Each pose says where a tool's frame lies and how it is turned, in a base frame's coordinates. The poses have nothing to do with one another.
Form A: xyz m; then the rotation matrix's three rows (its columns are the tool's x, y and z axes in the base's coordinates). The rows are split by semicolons.
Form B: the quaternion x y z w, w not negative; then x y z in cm. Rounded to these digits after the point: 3 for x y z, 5 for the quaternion.
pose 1, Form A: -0.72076, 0.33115, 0.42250; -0.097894, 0.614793, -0.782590; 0.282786, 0.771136, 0.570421; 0.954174, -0.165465, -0.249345
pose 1, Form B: -0.30835, -0.72773, -0.13912, 0.59664, -72.076, 33.115, 42.250
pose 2, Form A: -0.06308, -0.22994, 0.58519; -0.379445, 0.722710, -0.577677; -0.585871, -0.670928, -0.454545; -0.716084, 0.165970, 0.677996
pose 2, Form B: 0.39163, 0.08735, -0.82589, 0.39611, -6.308, -22.994, 58.519
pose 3, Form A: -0.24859, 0.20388, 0.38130; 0.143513, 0.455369, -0.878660; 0.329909, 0.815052, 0.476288; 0.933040, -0.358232, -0.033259
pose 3, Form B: -0.30072, -0.65284, -0.04521, 0.69378, -24.859, 20.388, 38.130
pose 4, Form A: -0.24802, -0.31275, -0.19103; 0.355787, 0.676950, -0.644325; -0.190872, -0.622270, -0.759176; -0.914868, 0.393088, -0.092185
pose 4, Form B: 0.71942, 0.16891, -0.54183, 0.40042, -24.802, -31.275, -19.103
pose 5, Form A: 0.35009, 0.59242, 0.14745; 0.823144, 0.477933, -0.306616; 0.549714, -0.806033, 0.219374; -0.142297, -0.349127, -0.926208
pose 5, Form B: -0.94279, -0.27250, 0.11904, 0.15075, 35.009, 59.242, 14.745
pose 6, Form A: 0.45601, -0.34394, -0.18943; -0.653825, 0.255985, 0.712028; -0.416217, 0.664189, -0.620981; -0.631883, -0.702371, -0.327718
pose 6, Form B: -0.04925, 0.81329, -0.40679, 0.41311, 45.601, -34.394, -18.943
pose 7, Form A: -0.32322, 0.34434, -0.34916; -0.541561, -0.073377, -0.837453; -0.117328, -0.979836, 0.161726; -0.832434, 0.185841, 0.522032
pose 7, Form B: 0.47860, -0.09962, -0.87227, 0.01260, -32.322, 34.434, -34.916
